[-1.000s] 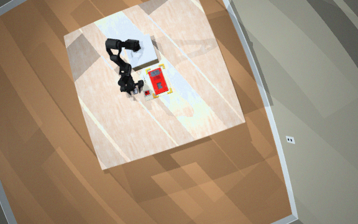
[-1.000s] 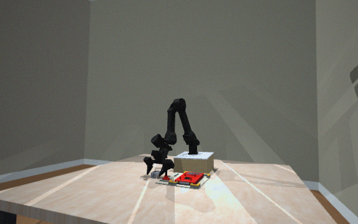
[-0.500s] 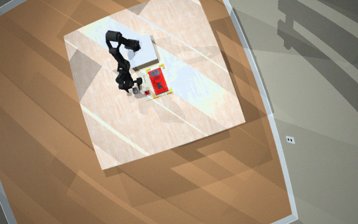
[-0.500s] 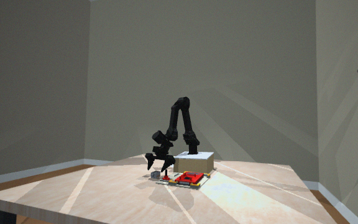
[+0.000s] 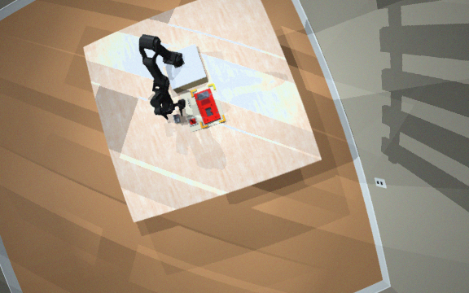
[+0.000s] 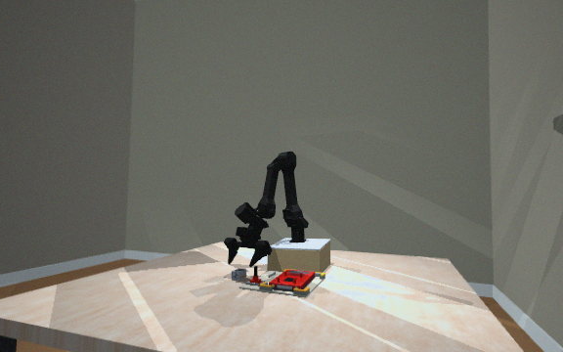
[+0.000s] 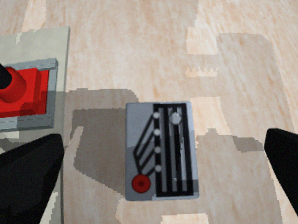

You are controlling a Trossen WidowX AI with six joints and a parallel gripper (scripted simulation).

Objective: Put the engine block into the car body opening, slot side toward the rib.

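Right now the grey engine block is 4 cm below my gripper tip. Round my gripper tip: black upright pin: 6 cm ahead, 9 cm to the left, 1 cm below.
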